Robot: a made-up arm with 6 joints.
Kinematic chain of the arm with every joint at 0, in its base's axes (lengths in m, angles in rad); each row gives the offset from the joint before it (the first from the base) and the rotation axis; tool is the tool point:
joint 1: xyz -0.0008 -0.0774 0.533 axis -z
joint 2: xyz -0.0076 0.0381 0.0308 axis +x
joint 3: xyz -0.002 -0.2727 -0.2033 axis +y
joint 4: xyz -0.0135 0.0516 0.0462 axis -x
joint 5: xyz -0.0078 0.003 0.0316 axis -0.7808 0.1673 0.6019
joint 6: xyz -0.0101 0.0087 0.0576 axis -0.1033 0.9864 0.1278
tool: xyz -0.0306 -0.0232 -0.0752
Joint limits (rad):
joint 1: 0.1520..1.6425
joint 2: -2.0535..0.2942
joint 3: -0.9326..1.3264
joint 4: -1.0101..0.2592
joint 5: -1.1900..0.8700
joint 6: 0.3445..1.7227
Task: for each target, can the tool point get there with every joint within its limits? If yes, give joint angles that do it. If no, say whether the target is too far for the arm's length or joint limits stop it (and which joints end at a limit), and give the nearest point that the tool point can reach.
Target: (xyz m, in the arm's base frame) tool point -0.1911 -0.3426 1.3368
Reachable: no: too far | nearest point -0.1512 -0.1810 0.9473 | short by 0.424 m
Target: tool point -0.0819 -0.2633 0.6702
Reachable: yes | joints 0.3867 -0.7252 0.9277 -0.3836 -0.0751 0.5614
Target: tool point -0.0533 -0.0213 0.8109
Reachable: yes | joints 1.1263 -1.7362 0.3679 -0.6235 -0.5357 0.5150
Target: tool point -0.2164 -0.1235 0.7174
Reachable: yes | joints 0.6209 -1.1290 -0.1548 0.0258 -0.8528 1.1862
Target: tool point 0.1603 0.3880 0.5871
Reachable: no: joint limits stop it (at a limit: joint 1, joint 2, joint 5, joint 6) | nearest point 0.0386 0.1009 0.7651 | short by 0.359 m
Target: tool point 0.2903 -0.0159 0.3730
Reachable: no: joint limits stop it (at a limit: joint 1, joint 2, joint 3, joint 4, joint 5, joint 6) | nearest point 0.1343 -0.1988 0.4281 | short by 0.247 m
